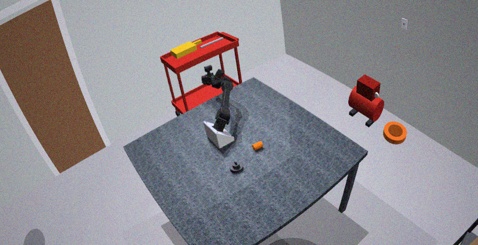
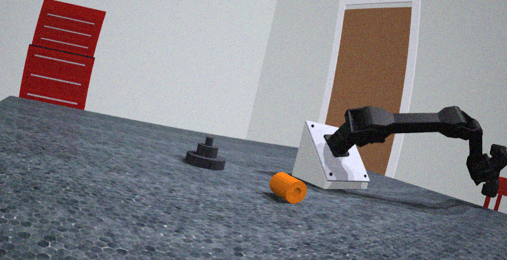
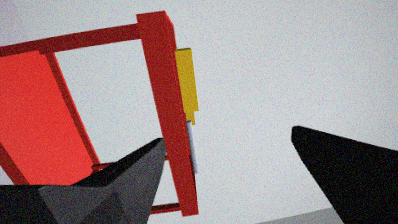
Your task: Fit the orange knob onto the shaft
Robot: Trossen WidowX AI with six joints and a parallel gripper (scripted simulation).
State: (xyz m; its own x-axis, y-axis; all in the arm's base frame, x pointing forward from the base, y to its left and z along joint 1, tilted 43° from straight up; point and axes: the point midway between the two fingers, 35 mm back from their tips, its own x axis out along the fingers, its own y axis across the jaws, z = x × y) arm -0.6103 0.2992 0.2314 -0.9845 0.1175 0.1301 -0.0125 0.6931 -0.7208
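My gripper tip is 90 cm short of the orange knob, 27 cm to the left of it and 11 cm above it. Round my gripper tip: pedestal 94 cm ahead, 49 cm to the right, 10 cm below.
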